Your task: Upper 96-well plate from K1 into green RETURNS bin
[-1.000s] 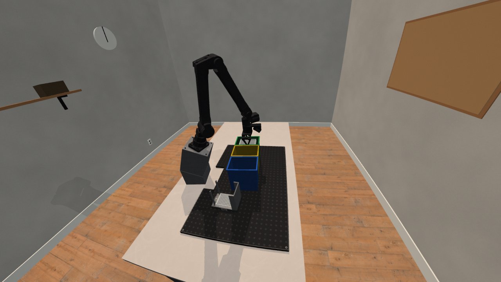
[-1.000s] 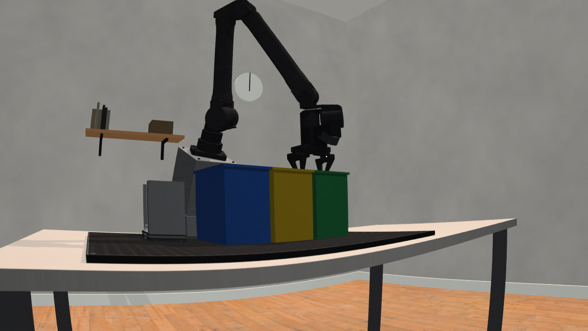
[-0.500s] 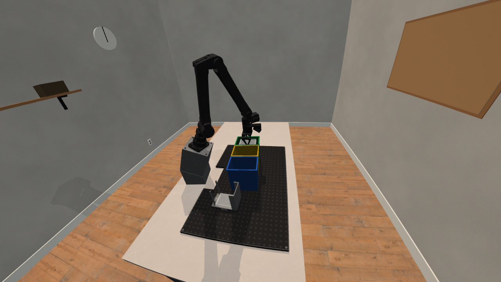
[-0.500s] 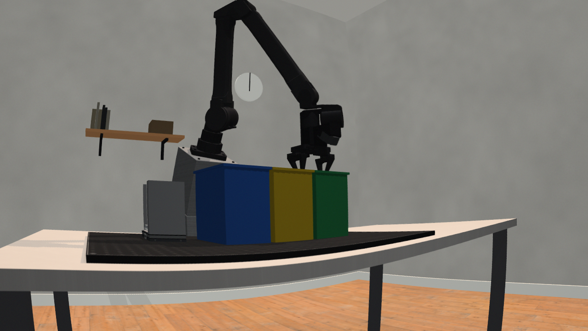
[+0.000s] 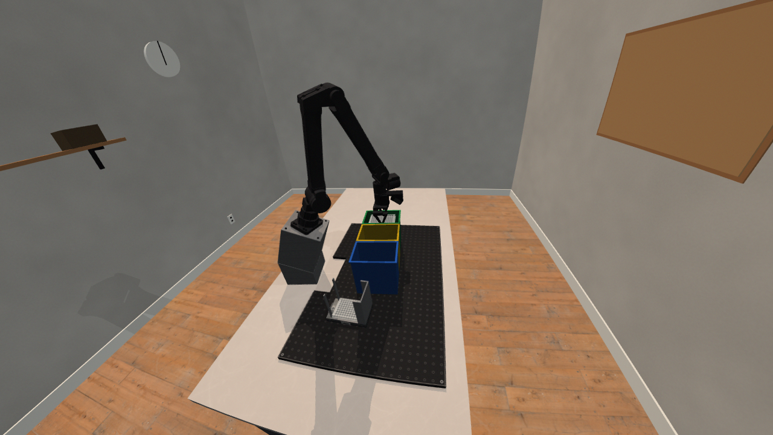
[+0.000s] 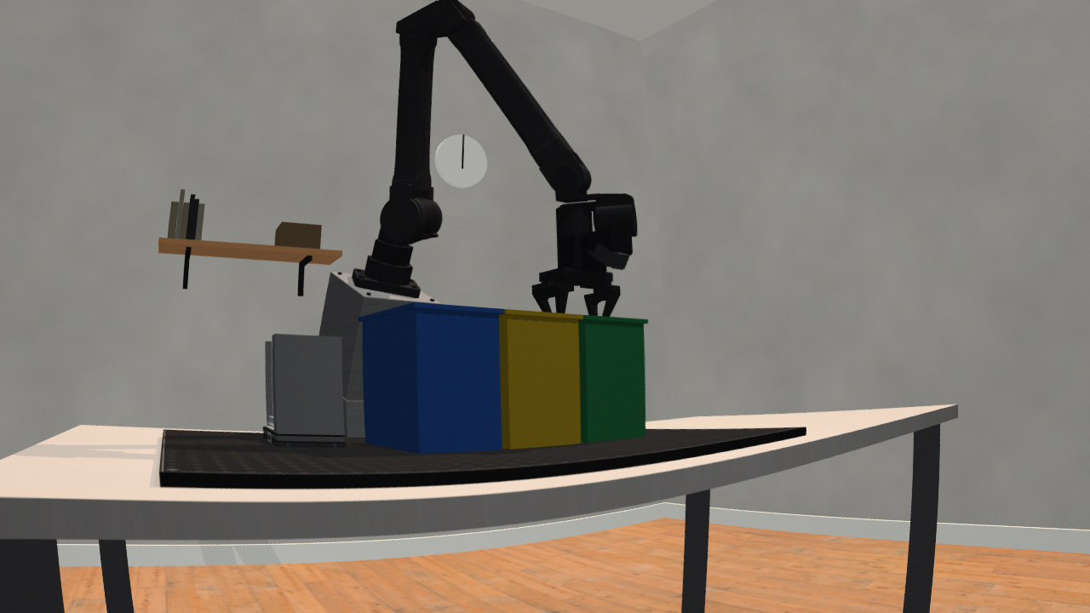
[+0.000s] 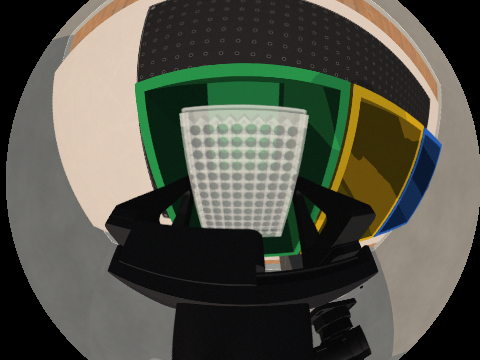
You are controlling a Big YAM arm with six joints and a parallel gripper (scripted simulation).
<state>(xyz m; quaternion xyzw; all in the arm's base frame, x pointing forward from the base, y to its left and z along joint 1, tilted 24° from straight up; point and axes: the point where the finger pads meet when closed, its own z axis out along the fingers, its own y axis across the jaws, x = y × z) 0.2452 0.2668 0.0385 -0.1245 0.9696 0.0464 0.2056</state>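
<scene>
My hand is 8 cm above the green bin. Round my hand: grey rack wall (42 cm to the right, 11 cm ahead, 8 cm below); yellow bin (13 cm to the right, 8 cm below, 4 cm ahead); blue bin (25 cm to the right, 8 cm below, 7 cm ahead).
</scene>
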